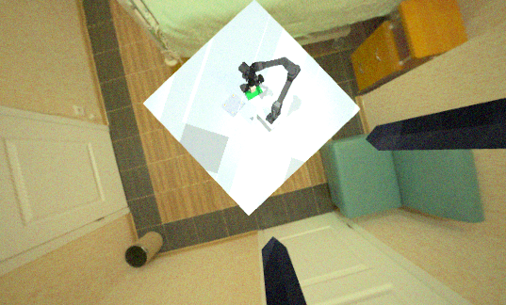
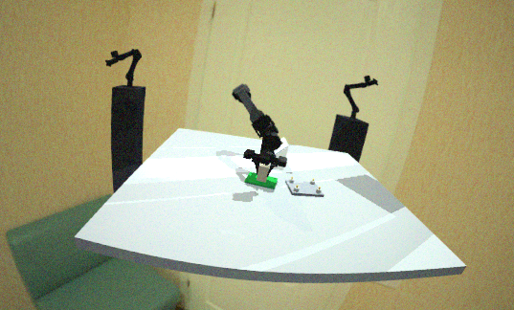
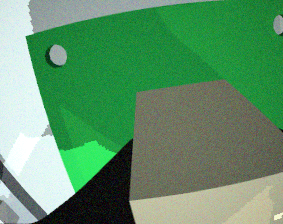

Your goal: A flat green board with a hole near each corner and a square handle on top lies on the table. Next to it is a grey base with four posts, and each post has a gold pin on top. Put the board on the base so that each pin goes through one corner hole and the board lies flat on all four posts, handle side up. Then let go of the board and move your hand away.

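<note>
My gripper tip is now 4 cm short of the grey base, 20 cm to the right of it and 3 cm above it. From my gripper tip the other things lie so: green board: right at my gripper tip.
</note>
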